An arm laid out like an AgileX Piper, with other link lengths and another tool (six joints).
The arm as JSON. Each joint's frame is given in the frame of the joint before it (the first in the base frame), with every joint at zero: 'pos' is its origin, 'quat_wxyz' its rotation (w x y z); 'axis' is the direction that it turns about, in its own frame. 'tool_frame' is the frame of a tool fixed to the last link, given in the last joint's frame.
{
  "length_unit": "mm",
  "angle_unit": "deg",
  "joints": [
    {
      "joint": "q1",
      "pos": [
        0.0,
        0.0,
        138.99
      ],
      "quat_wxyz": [
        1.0,
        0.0,
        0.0,
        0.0
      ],
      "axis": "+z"
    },
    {
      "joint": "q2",
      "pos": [
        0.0,
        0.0,
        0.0
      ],
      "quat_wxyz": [
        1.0,
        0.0,
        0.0,
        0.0
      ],
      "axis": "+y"
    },
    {
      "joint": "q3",
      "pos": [
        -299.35,
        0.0,
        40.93
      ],
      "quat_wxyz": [
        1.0,
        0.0,
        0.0,
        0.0
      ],
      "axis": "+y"
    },
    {
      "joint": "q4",
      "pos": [
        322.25,
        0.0,
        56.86
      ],
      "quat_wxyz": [
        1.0,
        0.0,
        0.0,
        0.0
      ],
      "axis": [
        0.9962,
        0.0,
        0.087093
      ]
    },
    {
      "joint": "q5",
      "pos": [
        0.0,
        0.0,
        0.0
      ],
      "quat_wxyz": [
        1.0,
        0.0,
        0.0,
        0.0
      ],
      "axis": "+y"
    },
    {
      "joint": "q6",
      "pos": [
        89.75,
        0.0,
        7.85
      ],
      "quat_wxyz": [
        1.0,
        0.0,
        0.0,
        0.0
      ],
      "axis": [
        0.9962,
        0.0,
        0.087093
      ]
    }
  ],
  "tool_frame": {
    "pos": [
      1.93,
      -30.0,
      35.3
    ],
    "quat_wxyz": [
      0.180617,
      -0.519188,
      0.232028,
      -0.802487
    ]
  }
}
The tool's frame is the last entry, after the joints.
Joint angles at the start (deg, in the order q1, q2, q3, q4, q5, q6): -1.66, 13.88, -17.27, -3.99, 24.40, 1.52
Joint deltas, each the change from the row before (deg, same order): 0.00, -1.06, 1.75, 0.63, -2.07, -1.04; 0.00, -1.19, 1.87, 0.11, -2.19, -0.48; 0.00, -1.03, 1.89, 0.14, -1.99, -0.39; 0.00, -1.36, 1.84, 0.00, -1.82, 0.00; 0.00, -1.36, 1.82, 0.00, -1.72, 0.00; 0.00, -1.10, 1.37, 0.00, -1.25, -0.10; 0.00, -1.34, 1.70, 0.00, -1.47, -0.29; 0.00, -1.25, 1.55, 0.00, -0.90, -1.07; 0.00, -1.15, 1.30, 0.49, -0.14, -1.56; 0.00, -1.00, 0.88, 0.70, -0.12, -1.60; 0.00, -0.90, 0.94, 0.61, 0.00, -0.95
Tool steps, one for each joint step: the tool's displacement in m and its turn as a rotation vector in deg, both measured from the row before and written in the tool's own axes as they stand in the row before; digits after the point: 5 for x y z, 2 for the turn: -0.00593, 0.00265, -0.00133, 1.13, 0.96, -0.11; -0.00600, 0.00323, -0.00182, 1.00, 1.20, -0.07; -0.00686, 0.00368, -0.00150, 0.76, 0.89, -0.03; -0.00596, 0.00368, -0.00259, 0.73, 1.10, 0.24; -0.00598, 0.00371, -0.00267, 0.68, 1.03, 0.23; -0.00437, 0.00270, -0.00224, 0.56, 0.81, 0.09; -0.00561, 0.00331, -0.00273, 0.69, 0.91, -0.07; -0.00567, 0.00272, -0.00249, 0.67, 0.50, -0.90; -0.00560, 0.00237, -0.00217, 0.43, -0.06, -0.99; -0.00333, 0.00107, -0.00181, 0.52, 0.14, -0.79; -0.00424, 0.00186, -0.00158, 0.19, -0.09, -0.30
